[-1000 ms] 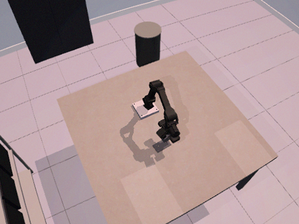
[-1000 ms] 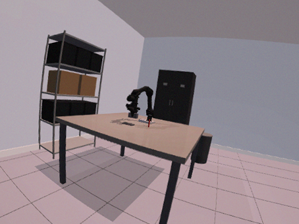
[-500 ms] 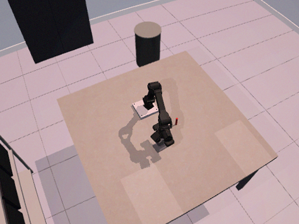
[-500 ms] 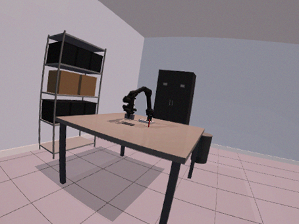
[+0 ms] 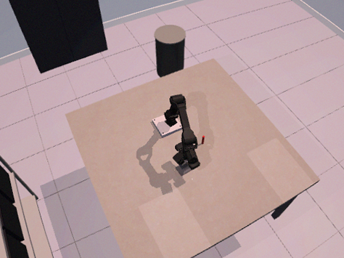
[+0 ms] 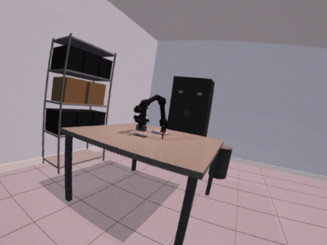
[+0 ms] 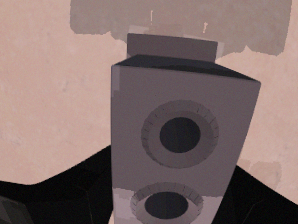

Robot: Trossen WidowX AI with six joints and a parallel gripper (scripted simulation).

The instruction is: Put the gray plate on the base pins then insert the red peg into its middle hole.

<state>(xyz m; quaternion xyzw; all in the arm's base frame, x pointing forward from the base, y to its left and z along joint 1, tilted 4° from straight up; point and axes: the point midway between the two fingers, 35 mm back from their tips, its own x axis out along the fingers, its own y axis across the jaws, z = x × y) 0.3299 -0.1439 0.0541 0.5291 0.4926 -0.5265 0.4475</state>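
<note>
Now: the gray plate 3 cm above my gripper tip. From my gripper tip the other things lie so: red peg: 20 cm to the left, 7 cm behind, 2 cm below; then dark base: 6 cm below.
</note>
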